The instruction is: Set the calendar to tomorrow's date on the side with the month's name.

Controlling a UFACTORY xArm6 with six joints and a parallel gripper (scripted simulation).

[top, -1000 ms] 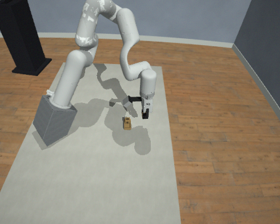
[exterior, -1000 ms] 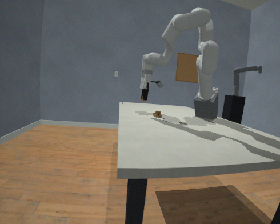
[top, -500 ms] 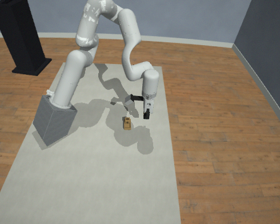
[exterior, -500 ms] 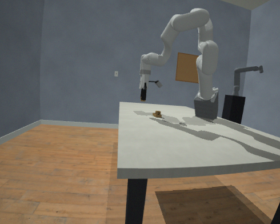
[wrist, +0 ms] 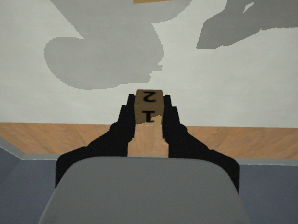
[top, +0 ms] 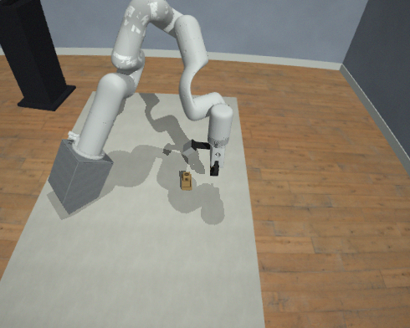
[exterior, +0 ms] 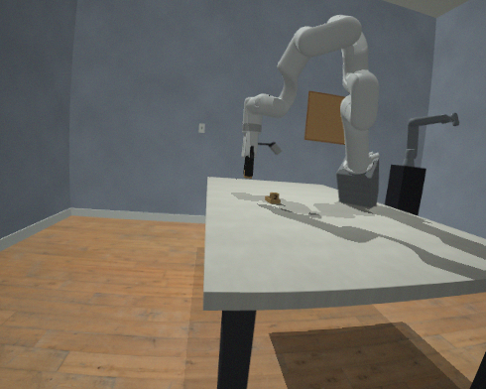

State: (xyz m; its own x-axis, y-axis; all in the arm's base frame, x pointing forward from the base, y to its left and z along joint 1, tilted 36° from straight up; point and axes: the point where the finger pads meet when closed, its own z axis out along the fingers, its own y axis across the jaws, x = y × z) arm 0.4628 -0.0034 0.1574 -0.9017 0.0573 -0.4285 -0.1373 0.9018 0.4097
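My gripper is now 110 mm past the wooden calendar tray and 110 mm above it. Round my hand: wooden digit cube: 10 mm below.
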